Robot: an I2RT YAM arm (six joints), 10 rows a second.
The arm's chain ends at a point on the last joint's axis. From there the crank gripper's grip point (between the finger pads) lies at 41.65 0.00 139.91 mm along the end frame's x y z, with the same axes.
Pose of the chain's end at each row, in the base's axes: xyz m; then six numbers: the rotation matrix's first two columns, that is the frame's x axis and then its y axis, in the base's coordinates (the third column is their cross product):
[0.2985 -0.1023 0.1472 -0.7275 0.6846 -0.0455 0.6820 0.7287 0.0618]
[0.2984 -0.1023 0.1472 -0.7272 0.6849 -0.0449 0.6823 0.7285 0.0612]
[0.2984 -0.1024 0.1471 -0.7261 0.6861 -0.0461 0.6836 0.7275 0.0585]
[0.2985 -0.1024 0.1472 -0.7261 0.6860 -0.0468 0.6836 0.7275 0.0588]
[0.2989 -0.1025 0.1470 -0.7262 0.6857 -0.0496 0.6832 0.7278 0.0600]
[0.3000 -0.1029 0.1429 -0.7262 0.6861 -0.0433 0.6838 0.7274 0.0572]
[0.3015 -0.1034 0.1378 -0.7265 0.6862 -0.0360 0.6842 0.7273 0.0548]
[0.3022 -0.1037 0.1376 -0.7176 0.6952 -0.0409 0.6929 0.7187 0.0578]
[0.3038 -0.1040 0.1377 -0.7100 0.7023 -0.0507 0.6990 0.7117 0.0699]
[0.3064 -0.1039 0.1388 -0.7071 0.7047 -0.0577 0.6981 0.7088 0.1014]
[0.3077 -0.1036 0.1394 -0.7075 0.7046 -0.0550 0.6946 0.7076 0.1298]
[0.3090 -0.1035 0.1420 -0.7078 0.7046 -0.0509 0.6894 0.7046 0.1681]
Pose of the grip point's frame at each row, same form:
[0.2788 -0.0718 0.0058 -0.7275 0.6846 -0.0455 0.6820 0.7287 0.0618]
[0.2786 -0.0718 0.0058 -0.7272 0.6849 -0.0449 0.6823 0.7285 0.0612]
[0.2785 -0.0723 0.0057 -0.7261 0.6861 -0.0461 0.6836 0.7275 0.0585]
[0.2787 -0.0723 0.0057 -0.7261 0.6860 -0.0468 0.6836 0.7275 0.0588]
[0.2795 -0.0726 0.0054 -0.7262 0.6857 -0.0496 0.6832 0.7278 0.0600]
[0.2797 -0.0727 0.0016 -0.7262 0.6861 -0.0433 0.6838 0.7274 0.0572]
[0.2802 -0.0727 -0.0033 -0.7265 0.6862 -0.0360 0.6842 0.7273 0.0548]
[0.2820 -0.0729 -0.0037 -0.7176 0.6952 -0.0409 0.6929 0.7187 0.0578]
[0.2861 -0.0728 -0.0038 -0.7100 0.7023 -0.0507 0.6990 0.7117 0.0699]
[0.2927 -0.0702 -0.0026 -0.7071 0.7047 -0.0577 0.6981 0.7088 0.1014]
[0.2965 -0.0667 -0.0014 -0.7075 0.7046 -0.0550 0.6946 0.7076 0.1298]
[0.3011 -0.0624 0.0021 -0.7078 0.7046 -0.0509 0.6894 0.7046 0.1681]

